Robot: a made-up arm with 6 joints.
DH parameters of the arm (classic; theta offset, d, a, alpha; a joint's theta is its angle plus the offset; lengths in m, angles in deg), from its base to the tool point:
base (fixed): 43.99 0 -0.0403 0
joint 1: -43.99 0.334 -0.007 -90
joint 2: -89.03 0 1.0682 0
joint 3: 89.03 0.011 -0.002 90
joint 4: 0 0.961 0.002 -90
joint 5: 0 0.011 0.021 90
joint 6: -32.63 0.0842 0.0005 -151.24
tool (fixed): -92.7 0.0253 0 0
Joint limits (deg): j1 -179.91..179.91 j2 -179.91..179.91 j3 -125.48..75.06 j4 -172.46..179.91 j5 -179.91..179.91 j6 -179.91..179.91
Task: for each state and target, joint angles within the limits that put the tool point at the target. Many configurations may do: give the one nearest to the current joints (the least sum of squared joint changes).
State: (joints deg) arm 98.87 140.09 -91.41 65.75 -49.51 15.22
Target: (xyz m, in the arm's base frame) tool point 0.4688 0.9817 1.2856
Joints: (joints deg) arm 64.10 92.63 -86.98 66.79 -49.63 14.94
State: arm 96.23 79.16 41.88 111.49 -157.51 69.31
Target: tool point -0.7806 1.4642 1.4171
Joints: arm 118.35 53.53 6.92 109.17 -131.81 65.54
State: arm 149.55 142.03 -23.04 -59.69 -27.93 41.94
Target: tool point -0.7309 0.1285 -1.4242
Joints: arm 163.06 179.91 -46.82 -58.72 -53.96 48.36
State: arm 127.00 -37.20 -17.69 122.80 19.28 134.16
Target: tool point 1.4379 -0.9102 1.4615
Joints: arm 150.02 -46.27 -20.56 123.18 18.52 134.02
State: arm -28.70 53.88 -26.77 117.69 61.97 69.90
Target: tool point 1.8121 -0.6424 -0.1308
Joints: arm -20.21 113.07 -18.36 116.96 68.44 69.04
